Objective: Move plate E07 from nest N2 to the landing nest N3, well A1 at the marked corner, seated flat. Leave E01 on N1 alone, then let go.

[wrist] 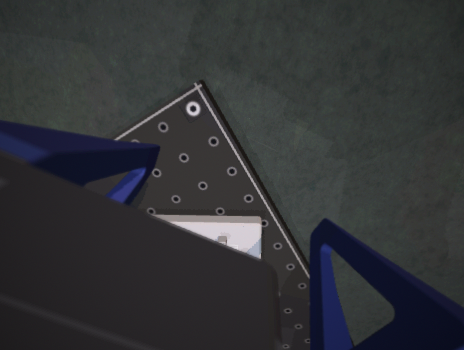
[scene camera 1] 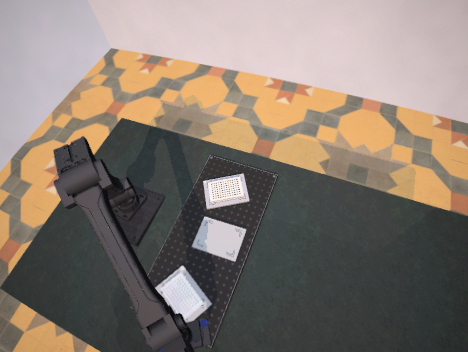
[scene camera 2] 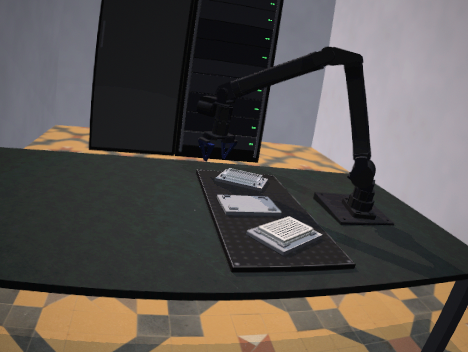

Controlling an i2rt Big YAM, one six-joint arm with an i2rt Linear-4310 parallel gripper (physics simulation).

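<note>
A cream well plate lies in a pale nest at one end of the board. An empty pale nest with corner brackets lies in the middle. A white well plate lies in the nest at the other end and looks flat. Labels and the A1 mark are not readable, so I cannot tell which plate is E07 or E01. My gripper is open and empty, raised above the white plate's end. In the wrist view a corner of that nest shows; the camera housing hides the plate.
The black perforated board carries the three nests on a dark green table top. The arm's base plate stands beside it. A server cabinet stands behind the table.
</note>
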